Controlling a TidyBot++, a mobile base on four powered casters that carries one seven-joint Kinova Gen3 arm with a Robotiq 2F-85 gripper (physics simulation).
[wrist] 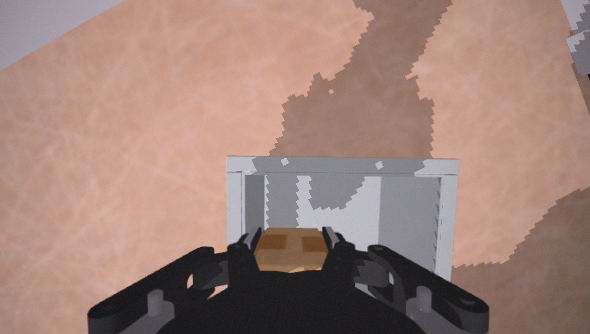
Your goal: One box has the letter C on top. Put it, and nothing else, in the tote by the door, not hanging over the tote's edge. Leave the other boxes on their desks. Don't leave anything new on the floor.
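Frame: origin at the arm's base, x ahead, y left, z up, level; millimetres.
Seen in the pictures: gripper, fingertip midpoint: (pixel 292 238).
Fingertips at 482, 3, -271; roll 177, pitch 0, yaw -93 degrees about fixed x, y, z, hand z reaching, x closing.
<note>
A point is followed by its place in that frame, as x, y, z.
My gripper (pixel 292 238) {482, 3, -271} is shut on a small brown box (pixel 291 250) {489, 3, -235}, at the bottom middle of the wrist view. The side of the box that shows has two darker brown patches; its top and any letter on it are hidden from this view. A light grey tote (pixel 342 165) {540, -43, -277} with an open top stands on the floor below. The box and the fingers are over the tote's opening, toward its left half in the view. The tote's near part is hidden behind the gripper. The part of its inside that shows holds no box.
The floor (pixel 150 125) {605, 200, -397} is orange-brown with shadows across it. A pale grey wall (pixel 45 25) {744, 321, -376} shows at the top left. A white and grey structure (pixel 580 47) {686, -430, -384} shows at the top right edge.
</note>
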